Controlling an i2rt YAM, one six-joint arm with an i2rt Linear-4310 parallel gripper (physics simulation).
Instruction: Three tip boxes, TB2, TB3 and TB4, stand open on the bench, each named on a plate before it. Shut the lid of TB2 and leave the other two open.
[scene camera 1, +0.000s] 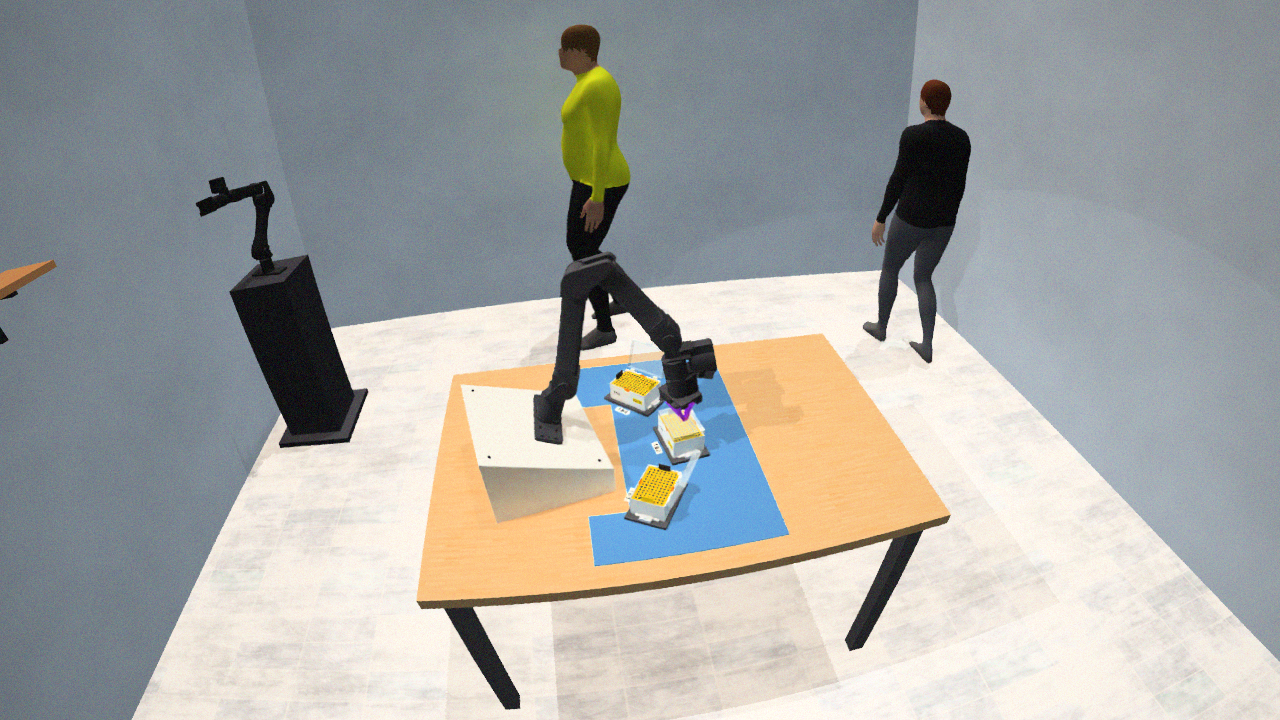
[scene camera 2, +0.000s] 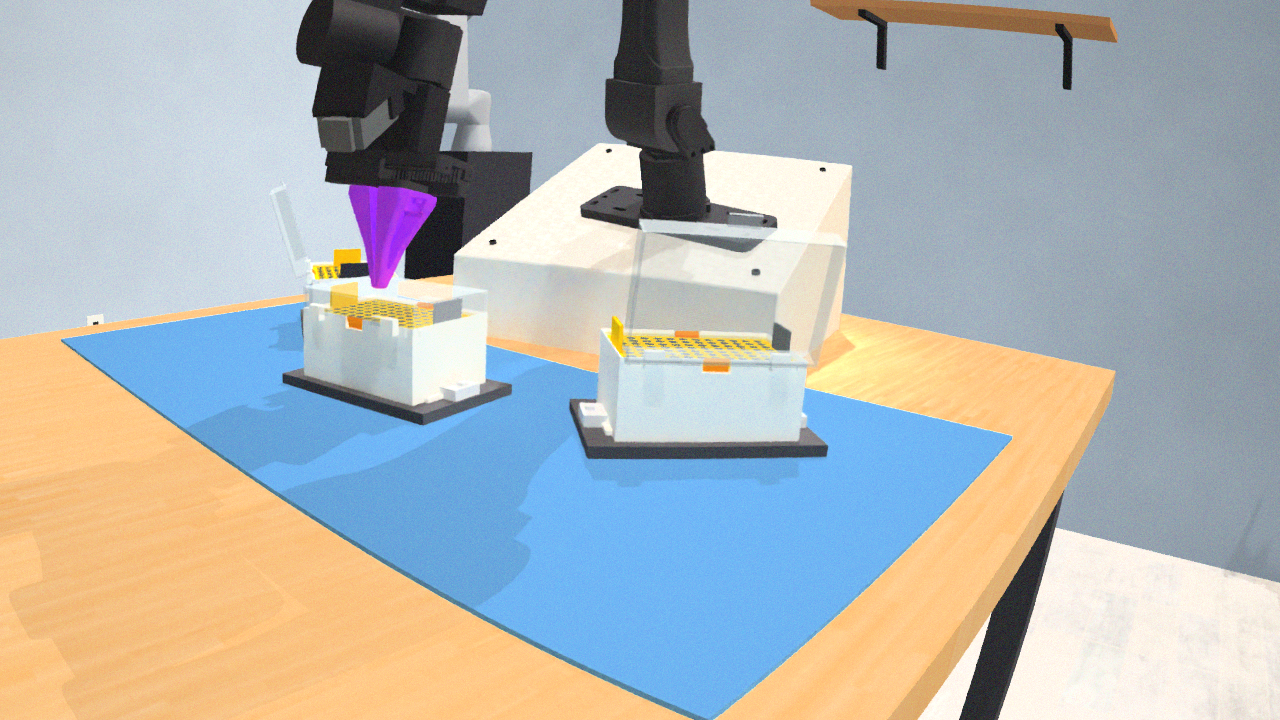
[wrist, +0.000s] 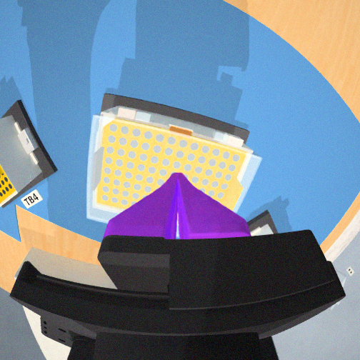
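Where they show: gripper, fingertip midpoint: (scene camera 1: 685, 420) (scene camera 2: 379, 288); arm's base, origin of the base link: (scene camera 1: 547, 419) (scene camera 2: 676, 220).
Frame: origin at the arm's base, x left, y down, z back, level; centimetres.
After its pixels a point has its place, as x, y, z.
Note:
The middle tip box (scene camera 1: 684, 445) @(-7.5, 7.5, -33.8) (scene camera 2: 358, 362) @(-0.2, 8.9, -38.2) (wrist: 165, 150) has its clear lid lying flat over the yellow tip rack. My gripper (scene camera 1: 684, 417) @(-1.7, 4.0, -35.2) (scene camera 2: 380, 284) @(-1.7, 4.0, -35.2) (wrist: 177, 180) is shut and empty, pointing down, its tips at the top of that lid and seemingly touching it. The back box, TB4 (scene camera 1: 626, 394) @(16.7, 7.4, -22.0) (scene camera 2: 326, 271) (wrist: 6, 187), named by its plate (wrist: 31, 199) in the wrist view, stands with its lid up. The front box (scene camera 1: 655, 497) (scene camera 2: 707, 402) @(22.6, 8.4, -28.2) (wrist: 262, 230) also has its lid raised. The plates of the middle and front boxes cannot be read.
The boxes stand on a blue mat (scene camera 1: 742, 510) @(-28.7, 11.7, -43.8) (scene camera 2: 671, 555) @(29.9, 11.8, -41.9) (wrist: 300, 125) on the wooden table (scene camera 1: 832, 447) @(-12.6, 12.0, -74.4) (scene camera 2: 107, 555) @(12.6, 12.1, -64.0). The arm's white pedestal (scene camera 1: 537, 447) @(-12.5, -2.0, 2.3) (scene camera 2: 537, 295) @(-6.2, 7.4, -12.9) is on the base side. Two people (scene camera 1: 595, 134) (scene camera 1: 935, 170) are beyond the table.

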